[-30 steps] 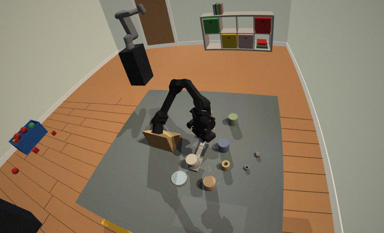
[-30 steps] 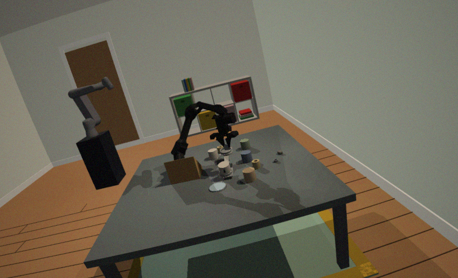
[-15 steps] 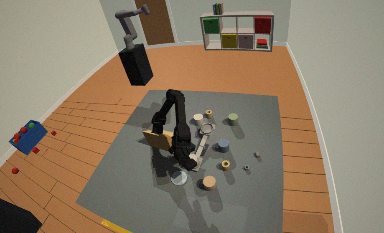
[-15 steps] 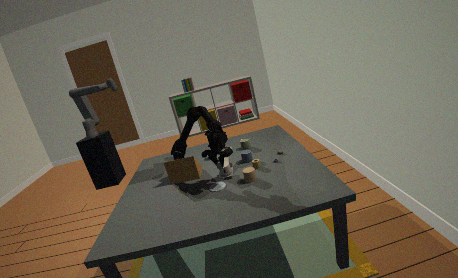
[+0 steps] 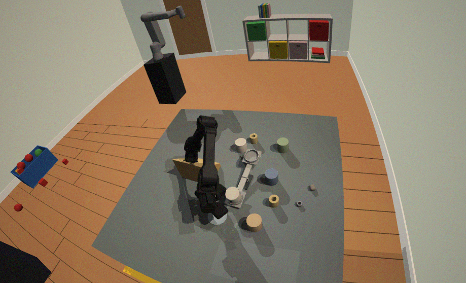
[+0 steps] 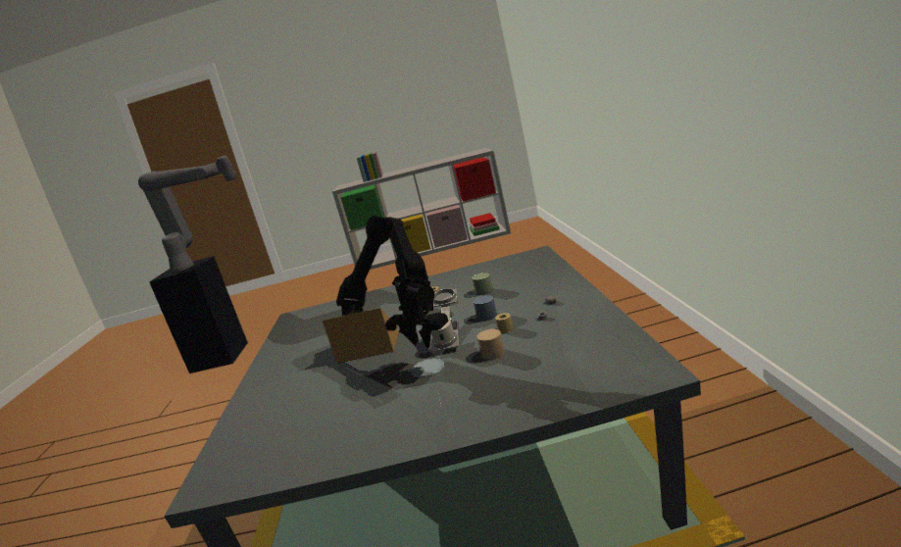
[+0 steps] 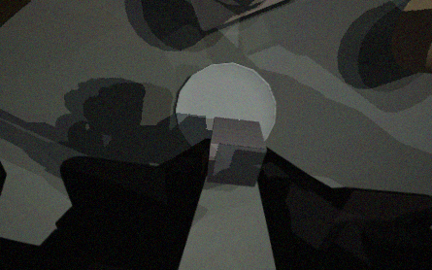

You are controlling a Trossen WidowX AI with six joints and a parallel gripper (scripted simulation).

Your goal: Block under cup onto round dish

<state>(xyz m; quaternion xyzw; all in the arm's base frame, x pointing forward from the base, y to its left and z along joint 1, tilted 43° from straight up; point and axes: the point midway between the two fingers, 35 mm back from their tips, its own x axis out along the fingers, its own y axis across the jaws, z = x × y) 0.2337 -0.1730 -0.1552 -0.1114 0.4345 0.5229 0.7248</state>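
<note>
Now: gripper tip 7 cm above the light-blue round dish. From my gripper tip the other things lie so: grey balance (7 cm ahead, 25 cm to the left, 5 cm below); blue cylinder (22 cm ahead, 29 cm to the left, 3 cm below); tan cylinder (20 cm ahead, 2 cm to the left, 3 cm below).
</note>
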